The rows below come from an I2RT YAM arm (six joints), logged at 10 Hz.
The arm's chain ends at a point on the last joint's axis. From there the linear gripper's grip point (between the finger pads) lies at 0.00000 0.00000 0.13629 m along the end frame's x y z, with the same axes.
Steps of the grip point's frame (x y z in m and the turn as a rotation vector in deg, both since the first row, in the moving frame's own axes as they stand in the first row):
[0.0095, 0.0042, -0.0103, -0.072, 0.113, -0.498]
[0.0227, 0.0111, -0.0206, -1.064, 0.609, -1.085]
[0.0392, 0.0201, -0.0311, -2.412, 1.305, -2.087]
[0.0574, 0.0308, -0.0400, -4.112, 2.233, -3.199]
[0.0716, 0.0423, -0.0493, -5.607, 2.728, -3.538]
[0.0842, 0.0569, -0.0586, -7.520, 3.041, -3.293]
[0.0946, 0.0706, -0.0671, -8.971, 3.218, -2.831]
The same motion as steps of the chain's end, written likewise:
[0.0092, 0.0040, -0.0103, -0.072, 0.113, -0.498]
[0.0212, 0.0086, -0.0206, -1.064, 0.609, -1.085]
[0.0360, 0.0144, -0.0309, -2.412, 1.305, -2.087]
[0.0518, 0.0212, -0.0395, -4.112, 2.233, -3.199]
[0.0647, 0.0292, -0.0485, -5.607, 2.728, -3.538]
[0.0765, 0.0393, -0.0572, -7.520, 3.041, -3.293]
[0.0865, 0.0496, -0.0652, -8.971, 3.218, -2.831]

